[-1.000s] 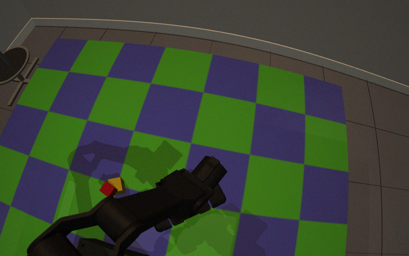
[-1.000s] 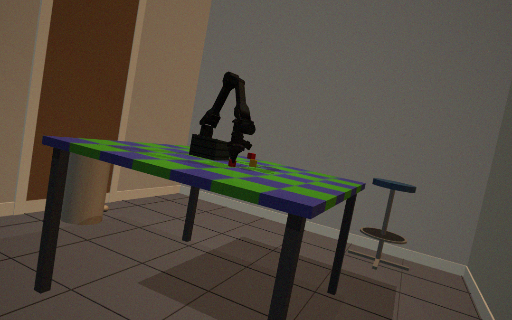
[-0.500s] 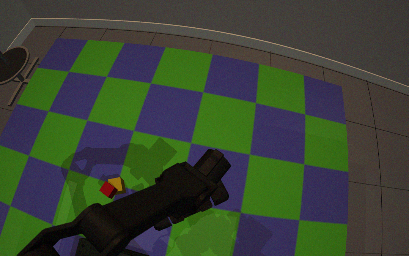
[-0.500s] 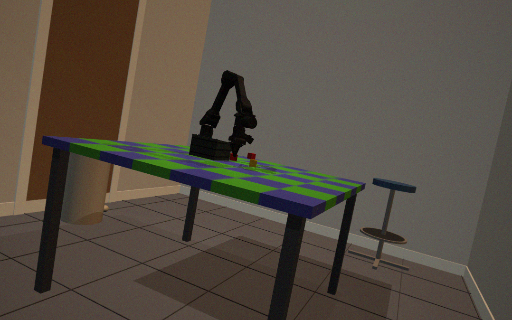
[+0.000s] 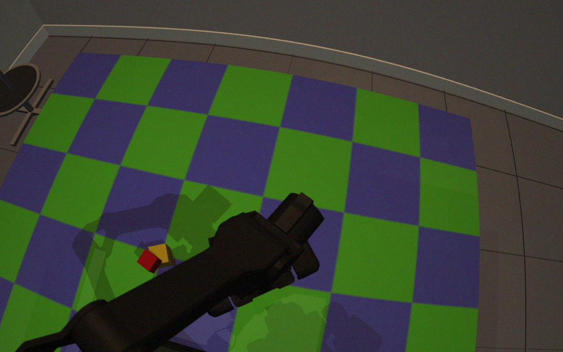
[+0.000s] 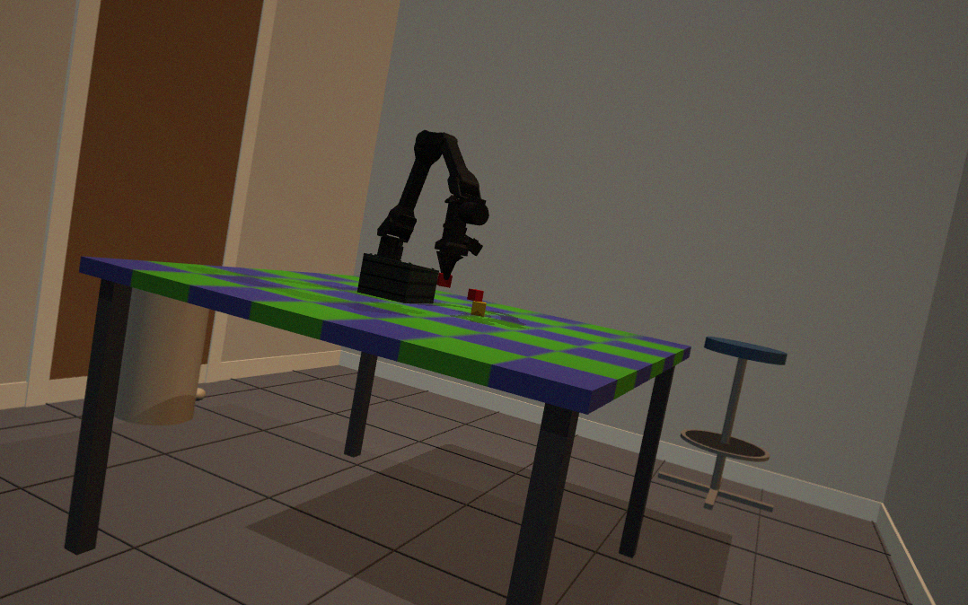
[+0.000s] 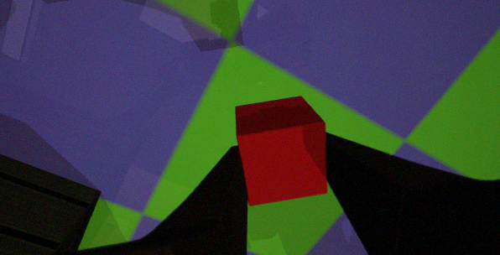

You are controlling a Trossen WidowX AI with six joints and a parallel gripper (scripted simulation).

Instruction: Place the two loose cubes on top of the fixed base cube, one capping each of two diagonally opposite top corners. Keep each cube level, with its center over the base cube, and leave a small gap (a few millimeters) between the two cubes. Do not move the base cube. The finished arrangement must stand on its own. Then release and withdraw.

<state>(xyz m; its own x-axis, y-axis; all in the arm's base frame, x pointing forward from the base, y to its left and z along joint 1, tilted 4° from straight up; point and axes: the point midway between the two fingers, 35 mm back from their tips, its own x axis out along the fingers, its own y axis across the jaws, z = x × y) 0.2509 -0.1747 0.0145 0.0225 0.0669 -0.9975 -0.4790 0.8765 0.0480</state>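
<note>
Right now my gripper tip is 210 mm to the right of the yellow base cube, 80 mm above it and 50 mm short of it.
</note>
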